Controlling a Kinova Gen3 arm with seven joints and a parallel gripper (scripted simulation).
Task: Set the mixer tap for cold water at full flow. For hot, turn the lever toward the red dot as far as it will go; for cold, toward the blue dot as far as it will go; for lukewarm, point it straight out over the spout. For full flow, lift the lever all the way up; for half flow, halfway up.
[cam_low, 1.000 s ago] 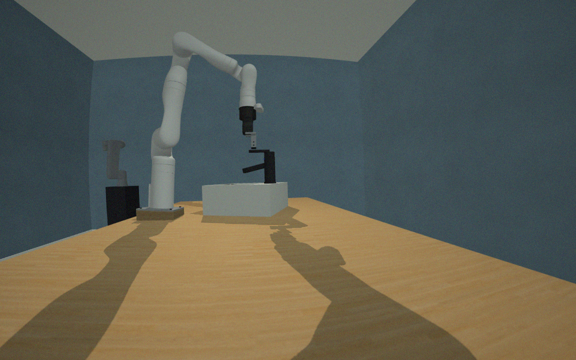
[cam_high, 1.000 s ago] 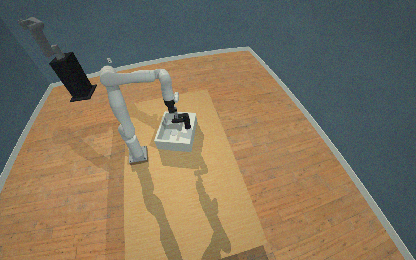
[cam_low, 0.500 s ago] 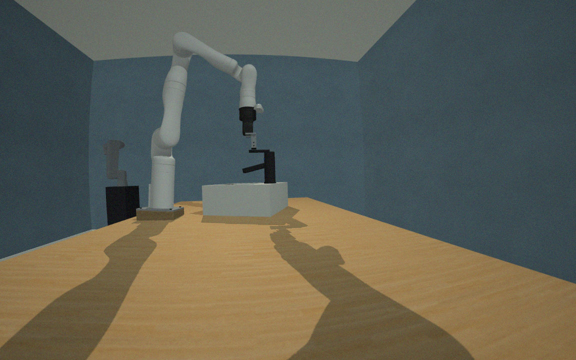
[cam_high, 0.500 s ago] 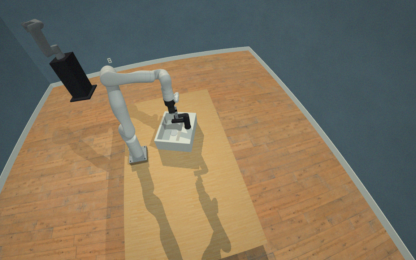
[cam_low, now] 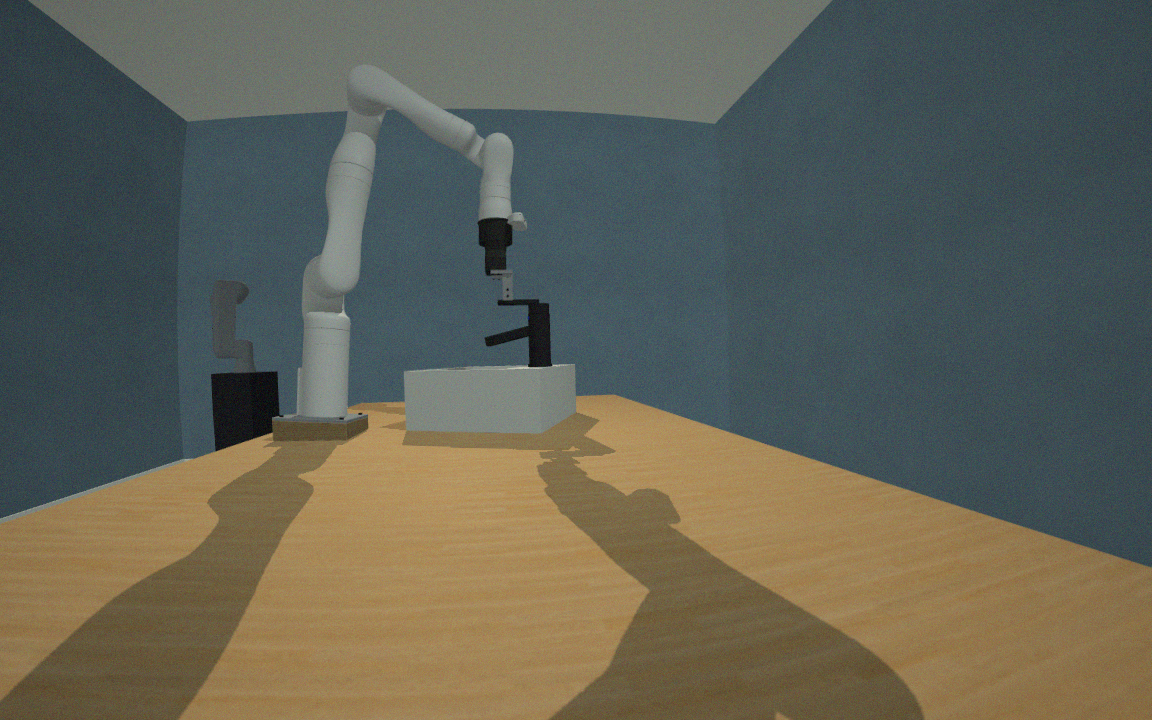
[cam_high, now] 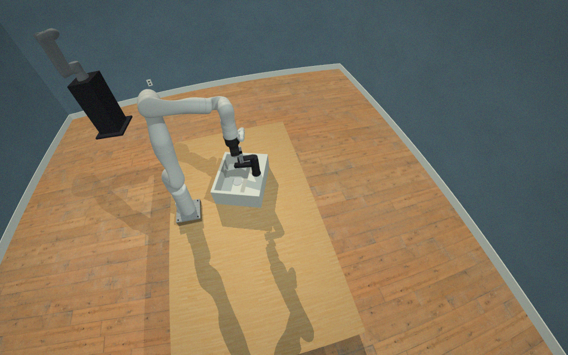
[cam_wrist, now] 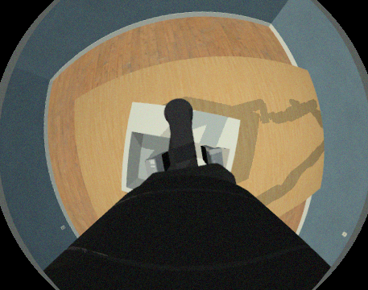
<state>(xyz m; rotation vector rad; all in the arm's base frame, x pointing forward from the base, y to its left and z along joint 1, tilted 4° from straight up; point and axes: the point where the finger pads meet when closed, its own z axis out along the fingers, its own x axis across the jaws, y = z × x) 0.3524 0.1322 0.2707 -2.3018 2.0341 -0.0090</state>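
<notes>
Right now the lever is 2 cm ahead of my hand and 2 cm below it. From my hand the other things lie so: white basin 5 cm behind, 3 cm to the left, 25 cm below.
</notes>
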